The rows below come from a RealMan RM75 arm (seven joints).
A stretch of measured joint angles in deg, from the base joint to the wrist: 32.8 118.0 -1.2 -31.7 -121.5 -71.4 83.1; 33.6 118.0 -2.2 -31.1 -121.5 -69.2 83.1; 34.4 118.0 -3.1 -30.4 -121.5 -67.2 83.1; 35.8 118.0 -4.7 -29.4 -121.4 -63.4 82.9; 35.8 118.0 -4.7 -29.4 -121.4 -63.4 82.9; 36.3 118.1 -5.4 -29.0 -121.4 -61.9 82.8; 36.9 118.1 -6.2 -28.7 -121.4 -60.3 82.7; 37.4 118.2 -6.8 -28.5 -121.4 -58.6 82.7; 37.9 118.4 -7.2 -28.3 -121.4 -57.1 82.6; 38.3 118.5 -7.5 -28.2 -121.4 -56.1 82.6
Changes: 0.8 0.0 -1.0 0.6 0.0 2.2 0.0; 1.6 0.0 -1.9 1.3 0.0 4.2 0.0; 3.0 0.0 -3.5 2.3 0.1 8.0 -0.2; 3.0 0.0 -3.5 2.3 0.1 8.0 -0.2; 3.5 0.1 -4.2 2.7 0.1 9.5 -0.3; 4.1 0.1 -5.0 3.0 0.1 11.1 -0.4; 4.6 0.2 -5.6 3.2 0.1 12.8 -0.4; 5.1 0.4 -6.0 3.4 0.1 14.3 -0.5; 5.5 0.5 -6.3 3.5 0.1 15.3 -0.5
